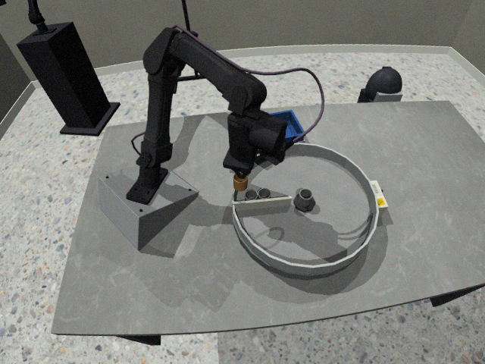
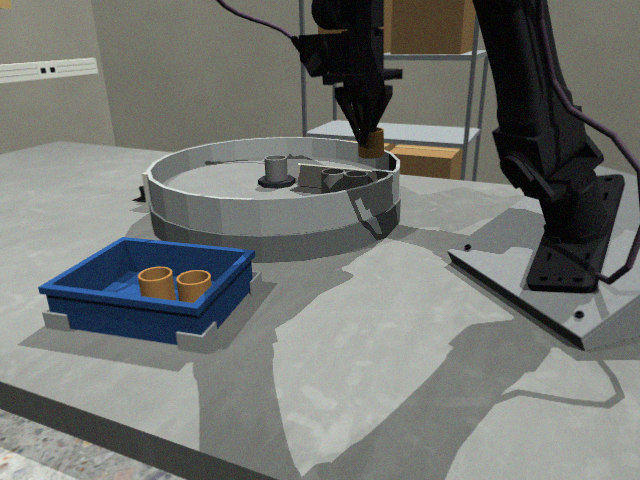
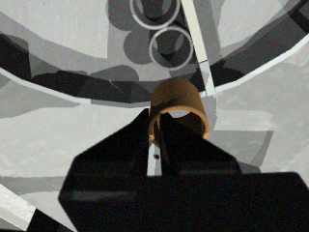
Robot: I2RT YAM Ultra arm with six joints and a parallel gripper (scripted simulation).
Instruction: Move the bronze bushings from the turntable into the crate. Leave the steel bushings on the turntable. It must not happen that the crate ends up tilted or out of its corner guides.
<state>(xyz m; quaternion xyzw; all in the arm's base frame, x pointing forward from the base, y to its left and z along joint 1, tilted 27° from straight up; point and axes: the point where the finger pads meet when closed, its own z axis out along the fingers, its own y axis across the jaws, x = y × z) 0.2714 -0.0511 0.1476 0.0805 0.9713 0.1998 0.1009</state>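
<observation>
The blue crate is 6 cm ahead of my hand, 33 cm to the left of it and 13 cm below it. Round my hand: turntable: 18 cm ahead, 10 cm below.
</observation>
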